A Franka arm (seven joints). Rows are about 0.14 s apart.
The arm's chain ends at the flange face. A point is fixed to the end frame.
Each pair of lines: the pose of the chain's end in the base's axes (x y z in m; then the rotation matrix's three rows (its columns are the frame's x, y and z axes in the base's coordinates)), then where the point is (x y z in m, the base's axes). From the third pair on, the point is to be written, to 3 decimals.
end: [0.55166 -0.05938 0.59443], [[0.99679 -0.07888 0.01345], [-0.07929 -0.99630 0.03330], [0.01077 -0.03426 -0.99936]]
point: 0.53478 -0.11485 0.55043
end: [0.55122 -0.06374 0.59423], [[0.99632 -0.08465 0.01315], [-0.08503 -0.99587 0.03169], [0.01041 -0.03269 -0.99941]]
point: 0.53400 -0.11918 0.55032
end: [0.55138 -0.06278 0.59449], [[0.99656 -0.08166 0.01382], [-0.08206 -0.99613 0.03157], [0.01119 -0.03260 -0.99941]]
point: 0.534 -0.118 0.551
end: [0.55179 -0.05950 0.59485], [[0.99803 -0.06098 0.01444], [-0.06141 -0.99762 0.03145], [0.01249 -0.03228 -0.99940]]
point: 0.536 -0.115 0.551
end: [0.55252 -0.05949 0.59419], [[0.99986 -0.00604 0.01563], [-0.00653 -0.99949 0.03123], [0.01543 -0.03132 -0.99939]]
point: 0.540 -0.116 0.550
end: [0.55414 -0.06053 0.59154], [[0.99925 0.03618 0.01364], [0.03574 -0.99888 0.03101], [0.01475 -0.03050 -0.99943]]
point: 0.544 -0.118 0.548
